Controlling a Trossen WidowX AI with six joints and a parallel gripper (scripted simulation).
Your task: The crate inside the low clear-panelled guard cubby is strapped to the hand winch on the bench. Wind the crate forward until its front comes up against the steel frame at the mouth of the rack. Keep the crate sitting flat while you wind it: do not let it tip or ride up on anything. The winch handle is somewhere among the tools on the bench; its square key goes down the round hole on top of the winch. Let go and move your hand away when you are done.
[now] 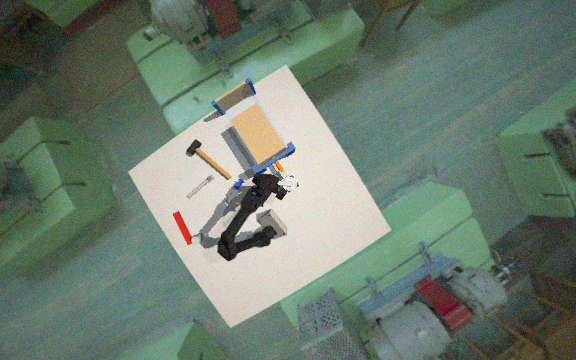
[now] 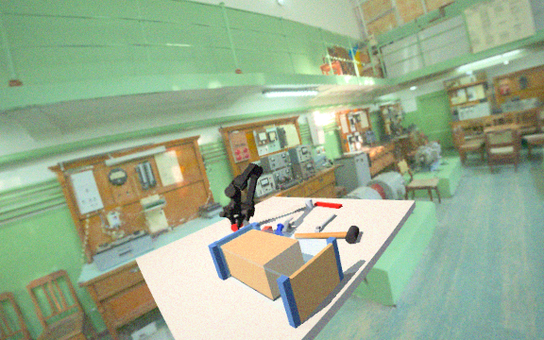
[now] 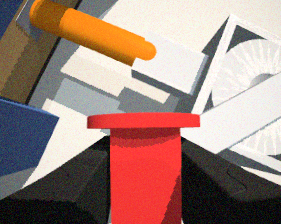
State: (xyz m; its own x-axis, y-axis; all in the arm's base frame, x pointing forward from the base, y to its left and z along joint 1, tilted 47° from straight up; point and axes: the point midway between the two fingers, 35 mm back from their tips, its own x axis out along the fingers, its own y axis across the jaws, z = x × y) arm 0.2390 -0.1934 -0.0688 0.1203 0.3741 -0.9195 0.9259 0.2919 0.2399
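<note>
Now: the blue steel frame 9 cm ahead of my gripper tip, 7 cm to the right of it and 3 cm below it. Also, from my gripper tip: blue knob 20 cm to the left, 10 cm ahead, 9 cm below; red knob 2 cm to the left, 1 cm behind; winch 10 cm below, 9 cm behind, 7 cm to the right.
</note>
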